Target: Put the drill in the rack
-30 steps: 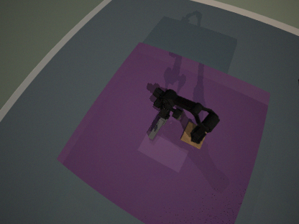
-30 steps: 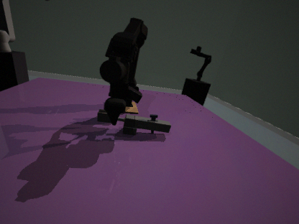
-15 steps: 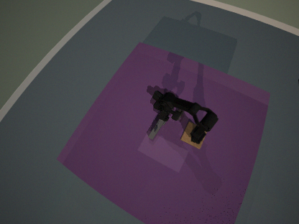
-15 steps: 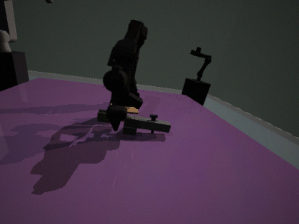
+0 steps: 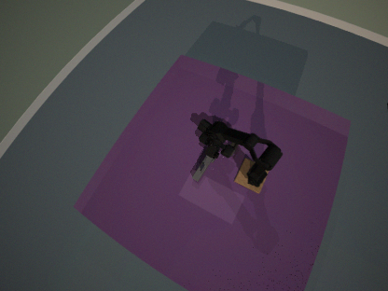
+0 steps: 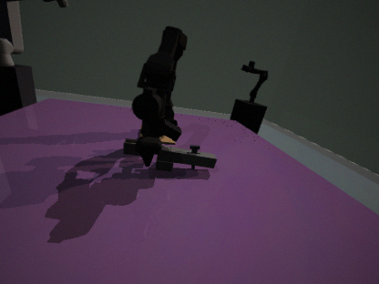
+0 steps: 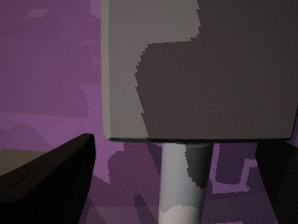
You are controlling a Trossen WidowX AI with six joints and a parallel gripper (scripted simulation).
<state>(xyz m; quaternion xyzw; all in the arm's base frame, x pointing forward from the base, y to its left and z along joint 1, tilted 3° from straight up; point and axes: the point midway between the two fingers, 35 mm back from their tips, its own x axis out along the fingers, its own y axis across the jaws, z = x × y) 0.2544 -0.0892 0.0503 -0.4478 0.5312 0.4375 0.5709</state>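
Now: gripper tip 50 mm to the right of the drill, 30 mm below it and 10 mm short of it. Round my gripper tip: key 140 mm to the left, 30 mm ahead, 30 mm above; block 110 mm to the left, 20 mm ahead, 20 mm above; rack 90 mm behind, 30 mm to the right.
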